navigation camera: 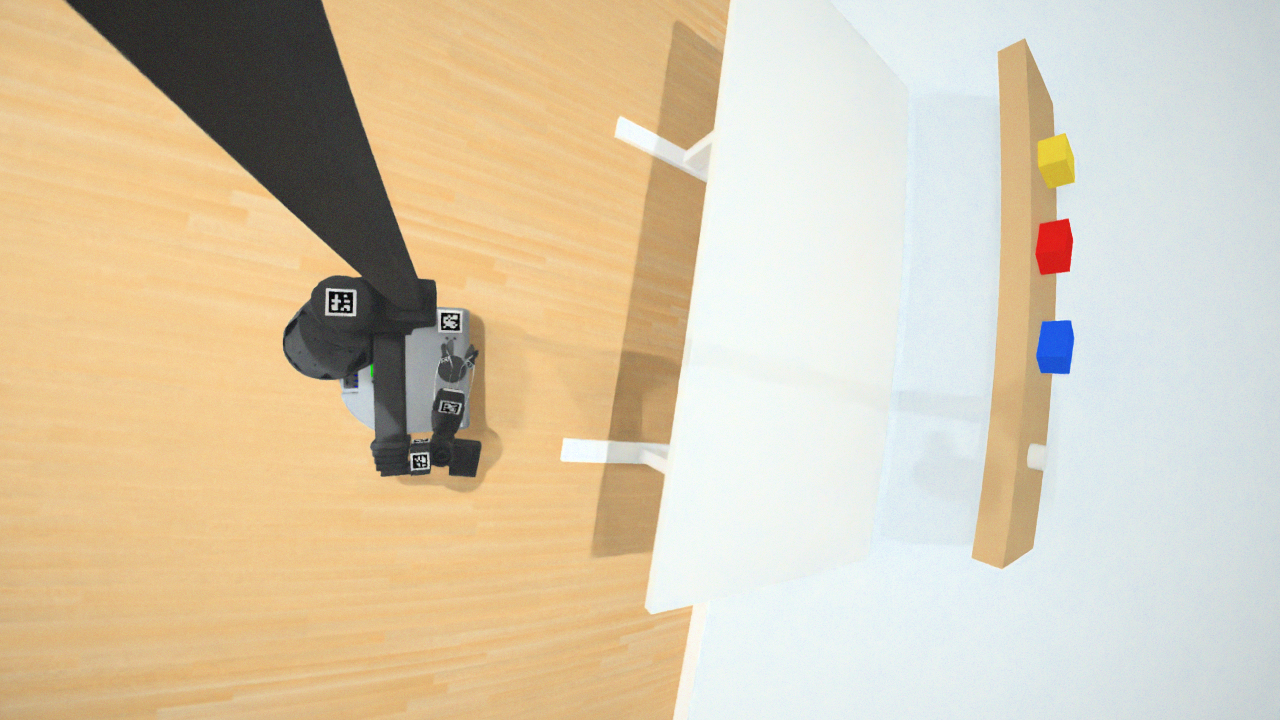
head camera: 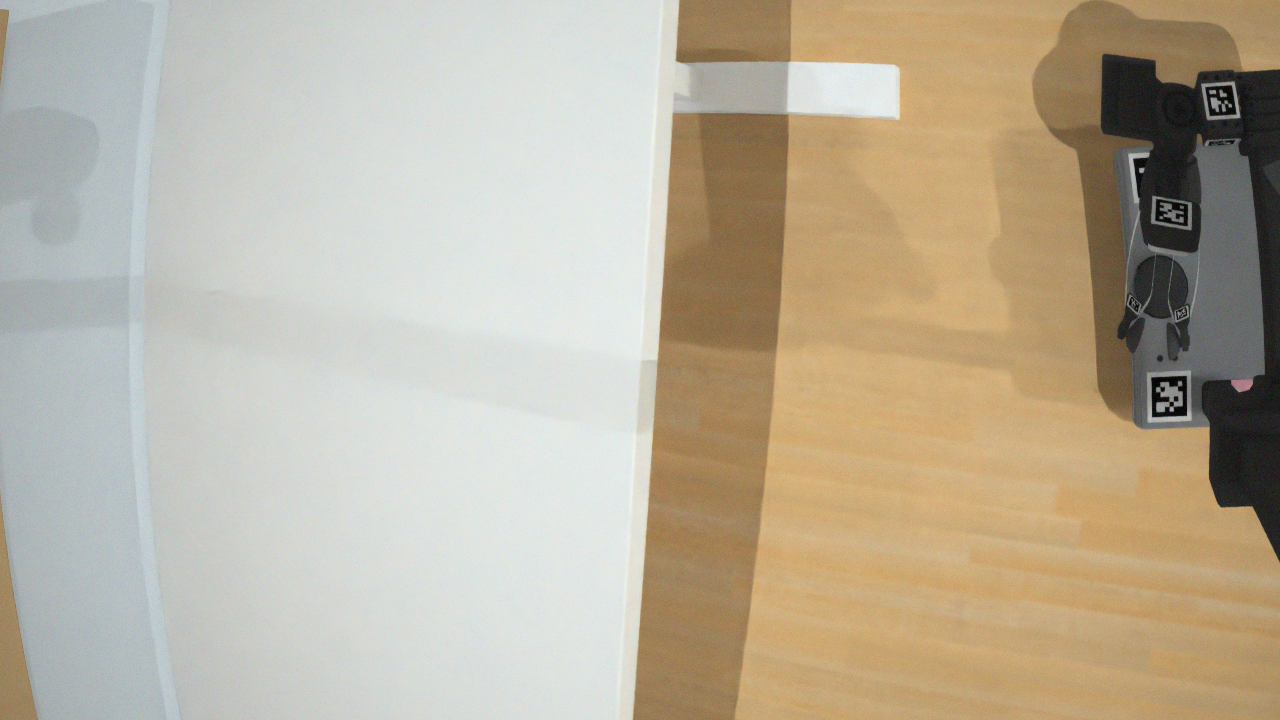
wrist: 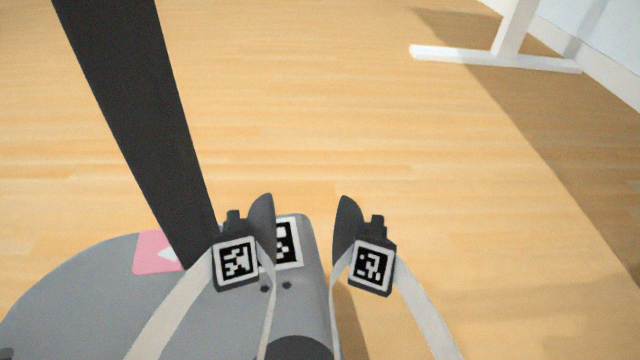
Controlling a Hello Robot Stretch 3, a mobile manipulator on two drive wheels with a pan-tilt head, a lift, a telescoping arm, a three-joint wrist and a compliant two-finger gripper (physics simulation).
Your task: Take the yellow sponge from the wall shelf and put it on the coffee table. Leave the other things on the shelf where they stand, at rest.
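Places are measured from the robot's base along level axes (x ahead, y left, z up), in metres.
Pixels of known places: gripper, between the fingertips: (navigation camera: 461, 343) (head camera: 1151, 353) (wrist: 306, 218); robot's base, origin of its link: (navigation camera: 450, 366) (head camera: 1159, 286).
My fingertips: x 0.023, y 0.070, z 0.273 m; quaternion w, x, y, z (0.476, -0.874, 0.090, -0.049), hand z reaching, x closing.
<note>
For each thing: its middle in the pictures, then the offset to it from my fingertips. Level surfaces: height alone.
- yellow sponge, middle of its body: (navigation camera: 1056, 162) dx +1.082, dy +0.406, dz +0.824 m
- red block, middle of its body: (navigation camera: 1054, 247) dx +1.016, dy +0.206, dz +0.824 m
- blue block, middle of its body: (navigation camera: 1055, 347) dx +1.025, dy +0.002, dz +0.824 m
- small white cylinder, middle of its body: (navigation camera: 1037, 456) dx +0.966, dy -0.219, dz +0.813 m
- white table, height of its surface: dz +0.447 m
The yellow sponge (navigation camera: 1056, 161) is a small yellow block on the wooden wall shelf (navigation camera: 1013, 295), near its upper end in the navigation view. A red block (navigation camera: 1054, 246), a blue block (navigation camera: 1055, 347) and a small white cylinder (navigation camera: 1036, 456) stand along the same shelf. A white table (head camera: 402, 537) (navigation camera: 787, 313) stands against the wall below the shelf; I cannot tell whether it is the coffee table. My gripper (head camera: 1154, 342) (navigation camera: 460, 351) (wrist: 306, 218) is open and empty. It is folded in over my own base, far from the shelf. The sponge does not show in the wrist view.
The table's T-shaped feet (head camera: 841, 90) (navigation camera: 599, 450) (wrist: 450, 53) stick out onto the wooden floor on my side. The floor lies between my base (head camera: 1230, 268) (navigation camera: 425, 376) (wrist: 100, 305) and the table edge. My dark mast (navigation camera: 268, 134) (wrist: 130, 125) rises beside the gripper.
</note>
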